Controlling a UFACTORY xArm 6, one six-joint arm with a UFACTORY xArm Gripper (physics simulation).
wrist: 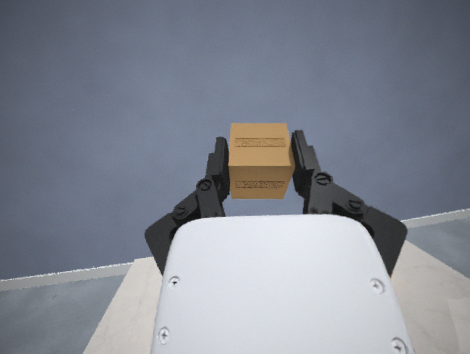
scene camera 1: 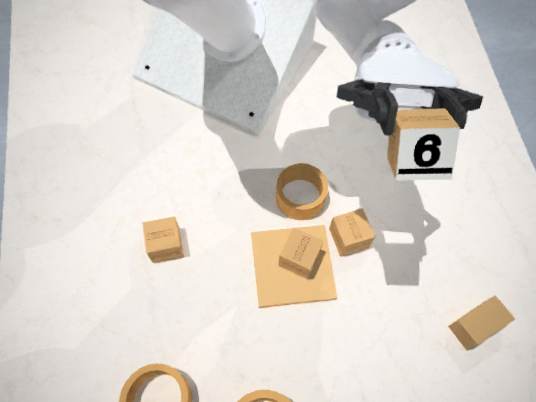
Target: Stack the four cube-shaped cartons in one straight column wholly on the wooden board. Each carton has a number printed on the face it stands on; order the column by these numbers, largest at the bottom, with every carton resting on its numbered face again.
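Pixels of known places: gripper, fingertip midpoint: (wrist: 258,146) (scene camera 1: 424,122); arm's base at its link origin: (scene camera 1: 230,25).
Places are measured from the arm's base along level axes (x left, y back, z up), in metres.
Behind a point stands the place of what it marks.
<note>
My gripper (scene camera 1: 425,122) {x 0.176, y -0.408, z 0.300 m} (wrist: 258,146) {x 0.176, y -0.408, z 0.300 m} is shut on a cube-shaped carton (scene camera 1: 407,145) {x 0.155, y -0.433, z 0.304 m} (wrist: 260,175) {x 0.178, y -0.393, z 0.279 m}, held up in the air at the right. The carton's white face with an underlined black 6 is turned toward the scene camera. In the scene view a second carton (scene camera 1: 301,250) {x 0.087, y -0.414, z -0.024 m} rests on the wooden board (scene camera 1: 272,282) {x 0.043, y -0.446, z -0.074 m}, turned at an angle near its upper right part. A third carton (scene camera 1: 351,231) {x 0.168, y -0.384, z -0.036 m} stands on the table just right of the board's upper corner. A fourth carton (scene camera 1: 162,239) {x -0.120, y -0.379, z -0.036 m} stands left of the board. The numbers of these three are hidden.
A wooden ring (scene camera 1: 301,212) {x 0.096, y -0.340, z -0.054 m} stands behind the board. Two more rings (scene camera 1: 156,368) {x -0.124, y -0.563, z -0.039 m} (scene camera 1: 265,394) {x 0.021, y -0.607, z -0.032 m} are cut off by the scene view's bottom edge. An oblong wooden block (scene camera 1: 485,320) {x 0.339, y -0.527, z -0.041 m} lies at the lower right. The grey robot base plate (scene camera 1: 172,72) {x -0.110, y -0.050, z -0.058 m} is at the top.
</note>
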